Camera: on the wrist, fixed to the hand. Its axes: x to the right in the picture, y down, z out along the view.
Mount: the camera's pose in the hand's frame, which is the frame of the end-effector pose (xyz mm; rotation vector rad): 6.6 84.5 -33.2 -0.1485 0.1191 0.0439
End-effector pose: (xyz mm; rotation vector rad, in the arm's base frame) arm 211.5 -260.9 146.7 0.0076 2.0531 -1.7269
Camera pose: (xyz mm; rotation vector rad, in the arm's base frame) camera 218.9 -213.6 69.3 0.1106 2.2457 -1.5785
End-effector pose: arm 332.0 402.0 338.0 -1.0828 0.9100 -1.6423
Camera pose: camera 325.0 374.3 251.6 -1.0653 1.1410 -1.6372
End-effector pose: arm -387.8 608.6 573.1 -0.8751 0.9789 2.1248
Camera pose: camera -445.7 539.2 584.3 -1.0726 0.9154 2.2263
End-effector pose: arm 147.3 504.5 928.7 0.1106 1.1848 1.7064
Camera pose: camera 68.7 487.5 971.5 -0.0570 1.1446 1.8548
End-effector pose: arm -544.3 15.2 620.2 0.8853 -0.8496 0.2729
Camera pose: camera -567.4 92.8 661.8 0.7058 -0.7690 0.2940
